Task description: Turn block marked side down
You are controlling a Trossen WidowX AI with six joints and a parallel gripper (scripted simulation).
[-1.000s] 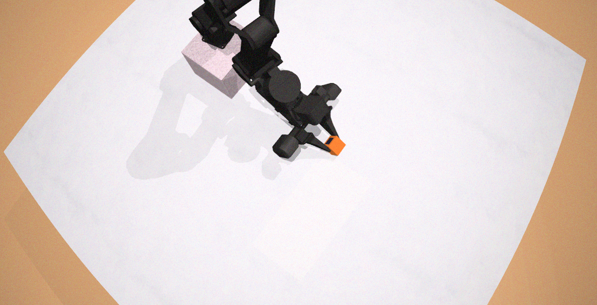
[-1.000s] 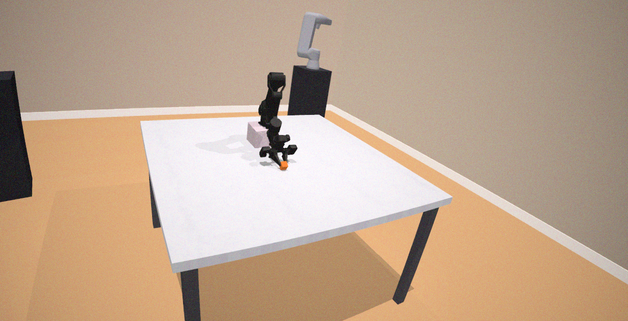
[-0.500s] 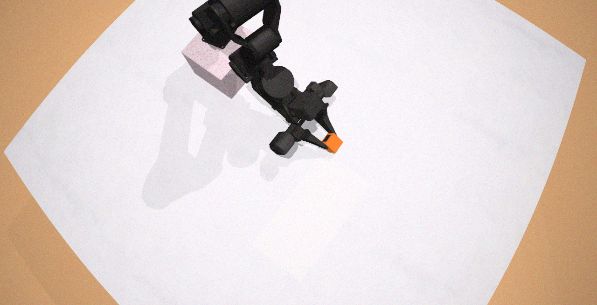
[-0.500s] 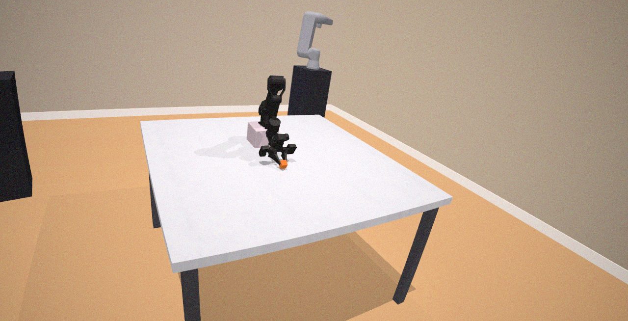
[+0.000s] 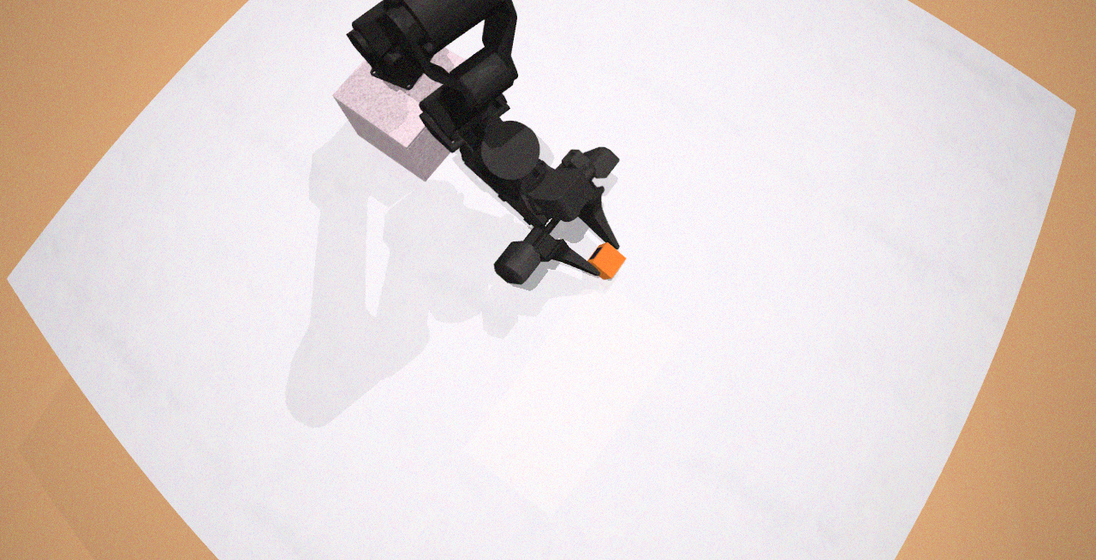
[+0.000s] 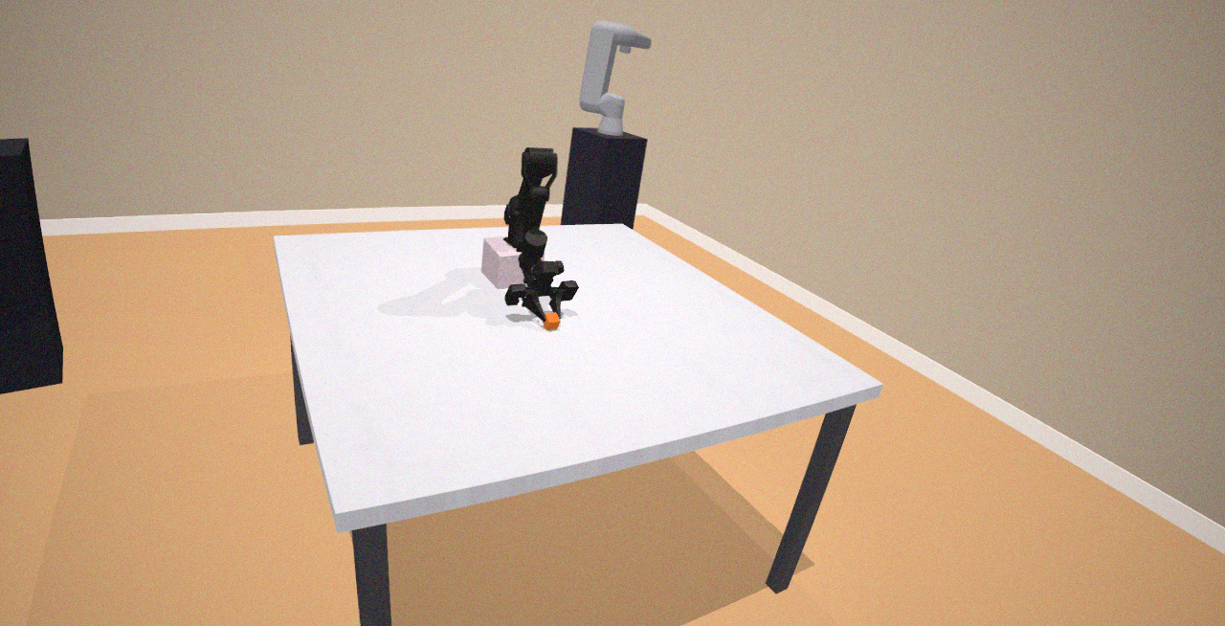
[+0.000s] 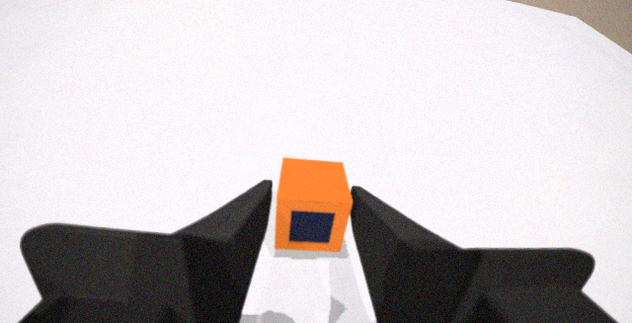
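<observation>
Now: the block 2 cm behind my gripper tip and 1 cm below it.
</observation>
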